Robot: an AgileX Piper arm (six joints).
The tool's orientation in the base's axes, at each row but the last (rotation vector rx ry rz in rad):
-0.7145, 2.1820, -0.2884
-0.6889, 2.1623, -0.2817
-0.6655, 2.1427, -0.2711
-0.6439, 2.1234, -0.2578
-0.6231, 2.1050, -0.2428
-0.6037, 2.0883, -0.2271
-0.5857, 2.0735, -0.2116
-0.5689, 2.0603, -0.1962
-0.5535, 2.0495, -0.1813
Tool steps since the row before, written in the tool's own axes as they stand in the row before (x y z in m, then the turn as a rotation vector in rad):
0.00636, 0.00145, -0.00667, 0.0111, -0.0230, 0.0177
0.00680, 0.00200, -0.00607, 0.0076, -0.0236, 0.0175
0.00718, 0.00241, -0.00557, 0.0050, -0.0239, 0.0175
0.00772, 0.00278, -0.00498, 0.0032, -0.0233, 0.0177
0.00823, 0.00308, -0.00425, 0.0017, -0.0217, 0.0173
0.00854, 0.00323, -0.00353, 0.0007, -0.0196, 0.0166
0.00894, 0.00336, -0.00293, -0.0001, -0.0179, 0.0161
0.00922, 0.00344, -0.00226, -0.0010, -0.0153, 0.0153
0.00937, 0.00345, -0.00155, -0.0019, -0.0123, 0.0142
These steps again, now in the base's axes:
-0.00892, -0.00271, -0.00028, 0.0168, -0.0246, -0.0087
-0.00890, -0.00240, -0.00144, 0.0187, -0.0232, -0.0061
-0.00882, -0.00216, -0.00242, 0.0200, -0.0220, -0.0042
-0.00869, -0.00202, -0.00354, 0.0209, -0.0205, -0.0033
-0.00837, -0.00188, -0.00466, 0.0207, -0.0184, -0.0026
-0.00788, -0.00174, -0.00554, 0.0199, -0.0161, -0.0023
-0.00752, -0.00164, -0.00637, 0.0193, -0.0143, -0.0021
-0.00701, -0.00150, -0.00711, 0.0182, -0.0116, -0.0019
-0.00639, -0.00135, -0.00771, 0.0167, -0.0087, -0.0017

